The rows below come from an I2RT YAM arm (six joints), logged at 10 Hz.
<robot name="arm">
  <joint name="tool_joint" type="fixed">
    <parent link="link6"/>
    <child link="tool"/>
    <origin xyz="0 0 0" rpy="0 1.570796 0"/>
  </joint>
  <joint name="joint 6" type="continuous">
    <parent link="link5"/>
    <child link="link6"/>
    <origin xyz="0.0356 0 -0.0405"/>
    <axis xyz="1 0 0"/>
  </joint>
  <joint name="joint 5" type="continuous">
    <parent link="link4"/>
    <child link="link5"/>
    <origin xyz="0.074 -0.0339 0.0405"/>
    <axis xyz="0 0 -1"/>
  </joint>
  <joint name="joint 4" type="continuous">
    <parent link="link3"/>
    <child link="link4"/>
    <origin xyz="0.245 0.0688 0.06"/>
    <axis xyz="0 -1 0"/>
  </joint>
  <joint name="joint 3" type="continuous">
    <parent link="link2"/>
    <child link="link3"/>
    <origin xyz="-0.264 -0.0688 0"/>
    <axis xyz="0 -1 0"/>
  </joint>
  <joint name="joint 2" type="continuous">
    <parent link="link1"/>
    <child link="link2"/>
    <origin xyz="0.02 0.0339 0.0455"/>
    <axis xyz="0 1 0"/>
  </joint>
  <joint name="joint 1" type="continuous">
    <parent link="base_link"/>
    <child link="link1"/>
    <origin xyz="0 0 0.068"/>
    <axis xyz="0 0 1"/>
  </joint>
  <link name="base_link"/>
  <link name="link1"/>
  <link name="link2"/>
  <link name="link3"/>
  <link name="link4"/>
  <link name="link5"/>
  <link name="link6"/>
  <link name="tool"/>
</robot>
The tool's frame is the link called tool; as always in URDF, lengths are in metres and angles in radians. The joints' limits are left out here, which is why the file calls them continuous.
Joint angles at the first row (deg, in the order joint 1, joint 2, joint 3, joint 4, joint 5, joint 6):
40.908, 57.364, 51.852, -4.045, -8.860, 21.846
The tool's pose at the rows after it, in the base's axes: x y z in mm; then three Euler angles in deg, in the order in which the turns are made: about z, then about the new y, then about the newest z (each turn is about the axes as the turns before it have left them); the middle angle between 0 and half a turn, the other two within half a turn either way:
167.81 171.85 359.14 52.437 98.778 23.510
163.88 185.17 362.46 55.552 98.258 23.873
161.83 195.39 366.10 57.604 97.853 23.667
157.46 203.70 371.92 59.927 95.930 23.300
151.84 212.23 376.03 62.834 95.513 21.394
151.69 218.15 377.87 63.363 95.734 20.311
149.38 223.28 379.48 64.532 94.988 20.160
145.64 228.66 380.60 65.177 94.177 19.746
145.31 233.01 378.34 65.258 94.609 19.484
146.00 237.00 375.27 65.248 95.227 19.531
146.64 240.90 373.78 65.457 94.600 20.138
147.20 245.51 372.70 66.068 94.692 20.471
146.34 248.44 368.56 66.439 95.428 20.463
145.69 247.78 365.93 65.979 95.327 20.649
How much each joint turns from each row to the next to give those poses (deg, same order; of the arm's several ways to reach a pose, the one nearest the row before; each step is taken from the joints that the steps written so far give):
3.618, 1.291, 1.477, 0.509, 1.043, 0.449
2.796, 1.693, 1.322, 0.891, -0.327, 0.388
1.881, 1.550, 1.418, 0.538, -0.177, -0.172
1.882, 0.834, 0.917, 1.852, -0.474, -0.132
2.018, 0.899, 1.235, 0.073, -0.891, -1.929
0.833, 1.148, 1.137, -0.209, 0.307, -1.089
1.022, 0.637, 0.395, 0.996, -0.158, -0.041
1.397, 0.494, 0.175, 1.150, 0.738, -0.222
0.631, 0.748, 0.101, 0.217, 0.554, -0.283
0.379, 0.809, 0.044, 0.145, 0.395, -0.007
0.332, 0.735, -0.172, 1.541, 0.115, 0.704
0.369, 0.942, 0.377, 0.470, -0.240, 0.300
0.466, 0.447, -0.341, 0.046, 0.103, -0.102
0.111, -0.260, -0.809, 0.658, 0.568, 0.254

